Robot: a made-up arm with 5 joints.
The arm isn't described. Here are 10 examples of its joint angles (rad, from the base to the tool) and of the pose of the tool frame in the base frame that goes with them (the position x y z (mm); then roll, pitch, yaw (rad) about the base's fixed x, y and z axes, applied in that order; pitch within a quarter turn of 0, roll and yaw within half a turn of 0).
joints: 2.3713 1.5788 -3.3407 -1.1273 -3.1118
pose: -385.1 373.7 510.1 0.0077 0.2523 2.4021
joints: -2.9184 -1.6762 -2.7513 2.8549 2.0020
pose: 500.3 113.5 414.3 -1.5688 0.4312 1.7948
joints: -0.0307 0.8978 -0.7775 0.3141 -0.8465
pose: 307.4 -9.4 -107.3 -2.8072 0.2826 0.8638
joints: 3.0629 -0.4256 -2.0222 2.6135 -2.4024
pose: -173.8 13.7 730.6 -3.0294 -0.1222 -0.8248
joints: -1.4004 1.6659 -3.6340 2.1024 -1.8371
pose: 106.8 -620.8 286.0 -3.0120 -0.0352 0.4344
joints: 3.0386 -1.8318 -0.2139 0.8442 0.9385
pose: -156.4 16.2 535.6 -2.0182 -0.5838 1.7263
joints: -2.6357 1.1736 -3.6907 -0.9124 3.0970
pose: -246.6 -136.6 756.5 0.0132 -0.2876 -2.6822
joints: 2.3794 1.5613 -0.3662 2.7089 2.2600
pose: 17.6 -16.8 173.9 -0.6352 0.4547 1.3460
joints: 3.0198 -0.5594 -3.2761 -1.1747 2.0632
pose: 469.6 -57.5 625.4 1.9060 -0.4689 1.2929
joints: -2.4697 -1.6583 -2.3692 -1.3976 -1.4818
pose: 486.6 387.0 319.4 -2.2855 0.0673 -0.9572
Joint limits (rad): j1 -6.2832..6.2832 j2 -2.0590..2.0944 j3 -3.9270..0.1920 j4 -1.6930..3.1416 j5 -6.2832..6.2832
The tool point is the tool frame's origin. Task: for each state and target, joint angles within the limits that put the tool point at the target. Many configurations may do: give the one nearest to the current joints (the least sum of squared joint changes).
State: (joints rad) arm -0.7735 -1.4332 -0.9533 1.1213 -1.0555
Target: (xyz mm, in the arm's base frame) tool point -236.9 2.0 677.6
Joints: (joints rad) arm -0.0084 -2.0561 -1.0584 1.2743 -1.0555
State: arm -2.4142 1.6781 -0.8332 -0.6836 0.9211
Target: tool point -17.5 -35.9 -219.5
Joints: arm -2.0243 1.7508 -0.7459 -0.6672 0.9211
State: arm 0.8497 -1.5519 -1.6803 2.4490 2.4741
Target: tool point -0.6 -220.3 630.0
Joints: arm 1.5681 -1.6166 -1.5842 2.5343 2.4741
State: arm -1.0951 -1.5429 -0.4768 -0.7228 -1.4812
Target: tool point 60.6 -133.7 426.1
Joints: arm -1.1452 -1.0498 0.1920 -1.4345 -1.4812
